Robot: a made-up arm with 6 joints.
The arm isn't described. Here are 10 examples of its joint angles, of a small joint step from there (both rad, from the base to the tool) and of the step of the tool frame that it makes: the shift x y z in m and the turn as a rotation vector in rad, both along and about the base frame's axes.
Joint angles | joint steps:
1: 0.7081 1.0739 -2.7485 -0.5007 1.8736 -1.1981 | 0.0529 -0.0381 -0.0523 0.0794 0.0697 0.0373
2: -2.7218 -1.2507 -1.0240 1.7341 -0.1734 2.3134 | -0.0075 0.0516 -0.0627 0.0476 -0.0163 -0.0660
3: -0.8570 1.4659 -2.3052 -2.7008 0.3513 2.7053 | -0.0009 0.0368 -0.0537 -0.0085 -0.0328 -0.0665
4: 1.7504 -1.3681 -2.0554 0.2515 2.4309 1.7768 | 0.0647 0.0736 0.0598 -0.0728 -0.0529 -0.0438
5: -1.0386 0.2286 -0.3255 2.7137 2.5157 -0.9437 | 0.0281 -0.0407 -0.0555 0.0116 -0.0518 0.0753
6: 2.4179 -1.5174 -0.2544 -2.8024 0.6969 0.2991 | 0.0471 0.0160 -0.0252 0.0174 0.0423 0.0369
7: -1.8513 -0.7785 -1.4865 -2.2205 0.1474 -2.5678 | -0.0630 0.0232 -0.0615 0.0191 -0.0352 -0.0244
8: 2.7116 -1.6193 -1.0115 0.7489 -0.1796 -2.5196 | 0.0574 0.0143 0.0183 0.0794 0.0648 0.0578
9: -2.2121 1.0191 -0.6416 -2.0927 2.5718 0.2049 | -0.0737 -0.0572 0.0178 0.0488 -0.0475 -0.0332
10: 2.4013 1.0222 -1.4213 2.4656 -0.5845 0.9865 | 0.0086 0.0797 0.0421 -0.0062 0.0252 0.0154
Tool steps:
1: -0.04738 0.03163 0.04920 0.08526 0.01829 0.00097
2: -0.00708 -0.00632 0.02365 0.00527 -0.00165 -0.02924
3: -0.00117 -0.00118 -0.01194 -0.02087 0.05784 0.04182
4: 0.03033 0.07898 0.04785 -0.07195 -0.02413 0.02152
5: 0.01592 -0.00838 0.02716 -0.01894 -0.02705 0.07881
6: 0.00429 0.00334 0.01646 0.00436 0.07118 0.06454
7: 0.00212 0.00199 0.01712 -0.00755 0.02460 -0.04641
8: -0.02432 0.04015 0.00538 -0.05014 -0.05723 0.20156
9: -0.02656 0.03107 0.02491 -0.00286 -0.00293 -0.15669
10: 0.02105 -0.02587 -0.06223 -0.07328 -0.06444 0.00532
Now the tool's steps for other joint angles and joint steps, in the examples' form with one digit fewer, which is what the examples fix.
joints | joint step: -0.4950 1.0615 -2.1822 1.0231 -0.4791 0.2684 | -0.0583 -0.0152 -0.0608 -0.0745 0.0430 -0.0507
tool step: -0.0236 -0.0478 0.0440 -0.1038 0.0213 0.0113
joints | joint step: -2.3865 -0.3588 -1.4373 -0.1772 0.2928 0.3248 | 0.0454 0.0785 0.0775 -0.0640 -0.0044 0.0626
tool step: -0.0365 -0.0647 -0.0673 0.1049 -0.1043 0.0283
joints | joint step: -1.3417 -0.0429 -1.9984 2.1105 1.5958 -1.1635 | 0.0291 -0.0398 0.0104 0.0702 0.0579 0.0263
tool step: 0.0058 0.0456 0.0210 -0.0301 -0.0399 0.1168
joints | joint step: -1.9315 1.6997 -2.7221 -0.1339 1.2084 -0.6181 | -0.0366 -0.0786 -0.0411 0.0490 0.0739 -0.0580
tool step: -0.0416 -0.0123 0.0894 -0.0554 -0.0304 -0.0097
